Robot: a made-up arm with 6 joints. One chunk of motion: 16 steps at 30 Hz.
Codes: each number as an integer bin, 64 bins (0 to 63) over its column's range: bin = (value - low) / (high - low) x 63, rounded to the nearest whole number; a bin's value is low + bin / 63 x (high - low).
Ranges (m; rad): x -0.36..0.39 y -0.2..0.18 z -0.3..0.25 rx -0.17..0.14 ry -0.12..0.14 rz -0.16..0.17
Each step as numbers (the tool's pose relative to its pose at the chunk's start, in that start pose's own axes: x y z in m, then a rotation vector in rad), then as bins.
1 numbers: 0.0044 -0.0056 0.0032 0.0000 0.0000 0.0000
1 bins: 31 32 35 35 29 31
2 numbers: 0.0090 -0.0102 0.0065 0.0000 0.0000 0.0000
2 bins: 31 31 35 35 29 31
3 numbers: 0.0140 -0.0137 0.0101 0.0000 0.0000 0.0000
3 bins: 31 31 36 35 29 31
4 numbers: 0.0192 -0.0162 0.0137 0.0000 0.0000 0.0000
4 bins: 32 30 36 35 29 31
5 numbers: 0.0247 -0.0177 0.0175 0.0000 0.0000 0.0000
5 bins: 32 30 36 35 29 31
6 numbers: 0.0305 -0.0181 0.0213 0.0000 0.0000 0.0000
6 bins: 33 30 37 35 29 31
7 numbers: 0.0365 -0.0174 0.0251 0.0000 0.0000 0.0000
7 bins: 33 30 37 35 29 31
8 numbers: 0.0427 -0.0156 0.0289 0.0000 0.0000 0.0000
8 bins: 34 31 38 35 29 31
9 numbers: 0.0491 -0.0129 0.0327 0.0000 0.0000 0.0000
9 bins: 34 31 38 35 29 31
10 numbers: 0.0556 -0.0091 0.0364 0.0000 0.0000 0.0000
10 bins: 35 32 39 35 29 31
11 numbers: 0.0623 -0.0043 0.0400 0.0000 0.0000 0.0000
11 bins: 35 32 39 35 29 31
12 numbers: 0.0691 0.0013 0.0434 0.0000 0.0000 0.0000
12 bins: 36 33 39 35 29 31
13 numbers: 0.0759 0.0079 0.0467 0.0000 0.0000 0.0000
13 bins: 37 34 40 35 29 31
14 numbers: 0.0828 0.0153 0.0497 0.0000 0.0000 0.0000
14 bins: 37 36 40 35 29 31
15 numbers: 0.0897 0.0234 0.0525 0.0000 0.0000 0.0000
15 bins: 38 37 40 35 29 31
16 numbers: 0.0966 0.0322 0.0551 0.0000 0.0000 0.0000
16 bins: 38 38 41 35 29 31
